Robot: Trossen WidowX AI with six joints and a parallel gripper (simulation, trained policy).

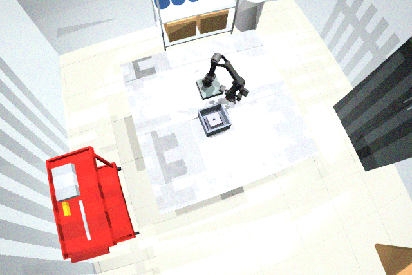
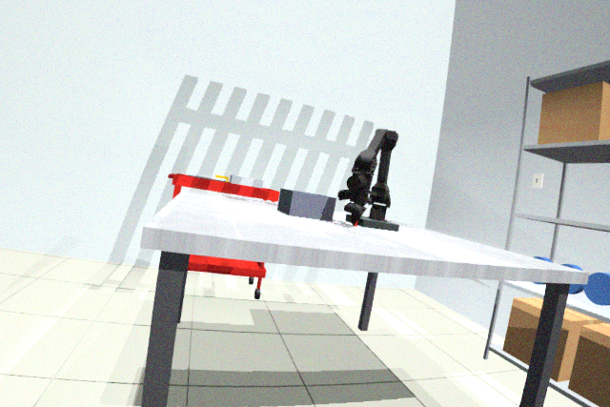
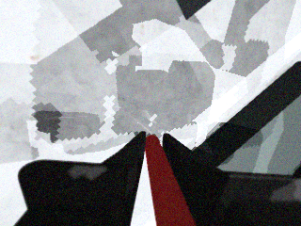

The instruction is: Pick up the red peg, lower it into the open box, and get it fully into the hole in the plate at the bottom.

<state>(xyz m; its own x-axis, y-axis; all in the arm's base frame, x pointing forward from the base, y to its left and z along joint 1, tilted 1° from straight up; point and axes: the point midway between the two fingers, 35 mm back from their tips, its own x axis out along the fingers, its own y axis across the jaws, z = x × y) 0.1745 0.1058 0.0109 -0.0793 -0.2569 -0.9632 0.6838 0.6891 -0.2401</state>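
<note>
Now: the grey box 15 cm ahead of my gripper tip, 18 cm to the right of it and 2 cm above it. The rest, counted from my gripper tip: red peg (1 cm to the left, 3 cm above).
</note>
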